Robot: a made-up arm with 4 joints.
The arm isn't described. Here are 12 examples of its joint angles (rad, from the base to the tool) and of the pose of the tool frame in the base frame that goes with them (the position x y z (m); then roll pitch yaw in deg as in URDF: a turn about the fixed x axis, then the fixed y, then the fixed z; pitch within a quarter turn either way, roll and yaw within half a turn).
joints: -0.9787 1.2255 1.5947 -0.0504
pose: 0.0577 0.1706 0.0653 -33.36 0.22 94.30
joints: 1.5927 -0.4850 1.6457 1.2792
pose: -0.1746 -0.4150 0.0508 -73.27 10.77 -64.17
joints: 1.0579 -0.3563 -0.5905 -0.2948
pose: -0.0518 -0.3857 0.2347 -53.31 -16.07 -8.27
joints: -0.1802 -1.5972 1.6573 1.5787
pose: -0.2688 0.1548 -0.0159 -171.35 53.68 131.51
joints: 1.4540 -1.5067 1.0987 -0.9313
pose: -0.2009 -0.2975 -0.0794 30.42 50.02 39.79
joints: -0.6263 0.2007 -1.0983 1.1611
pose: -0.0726 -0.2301 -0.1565 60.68 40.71 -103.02
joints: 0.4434 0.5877 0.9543 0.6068
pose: 0.1022 -0.1320 -0.0764 -24.79 20.49 32.22
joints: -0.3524 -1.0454 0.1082 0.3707
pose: -0.1842 -0.0663 -0.2196 46.27 59.67 -16.79
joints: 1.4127 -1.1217 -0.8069 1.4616
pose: -0.3423 -0.3123 0.2613 82.86 -28.75 -174.37
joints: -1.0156 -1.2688 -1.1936 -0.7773
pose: -0.3389 -0.0509 -0.1135 59.79 61.48 11.13
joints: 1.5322 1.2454 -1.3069 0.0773
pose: 0.0257 -0.0082 0.3497 -71.70 -26.05 90.00
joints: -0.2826 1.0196 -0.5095 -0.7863
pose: 0.0964 -0.1547 0.1806 -53.58 -40.63 69.35
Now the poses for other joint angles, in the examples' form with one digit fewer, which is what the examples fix.
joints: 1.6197 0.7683 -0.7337 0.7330
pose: 0.078 -0.076 0.335 -67.3 -39.1 54.9
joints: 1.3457 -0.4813 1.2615 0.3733
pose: -0.105 -0.391 -0.027 -59.7 51.5 -36.1
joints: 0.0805 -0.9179 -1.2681 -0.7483
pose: -0.284 -0.330 -0.016 -19.8 11.5 -47.5
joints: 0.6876 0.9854 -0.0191 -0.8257
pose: 0.116 -0.057 0.116 -60.6 40.8 78.7
